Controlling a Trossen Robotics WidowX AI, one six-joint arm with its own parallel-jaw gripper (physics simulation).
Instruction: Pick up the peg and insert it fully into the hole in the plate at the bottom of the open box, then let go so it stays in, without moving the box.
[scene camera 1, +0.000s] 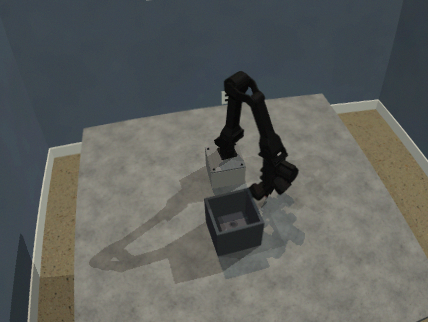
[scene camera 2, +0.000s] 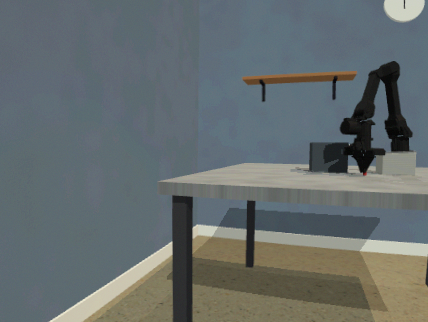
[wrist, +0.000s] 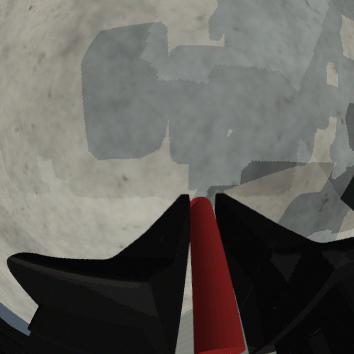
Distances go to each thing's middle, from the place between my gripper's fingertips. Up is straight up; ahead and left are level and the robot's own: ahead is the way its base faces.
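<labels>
There is the dark grey box (scene camera 1: 248, 236), and I find it 190 mm to the right of my hand. It is also 110 mm ahead of my hand, and 60 mm above it.
</labels>
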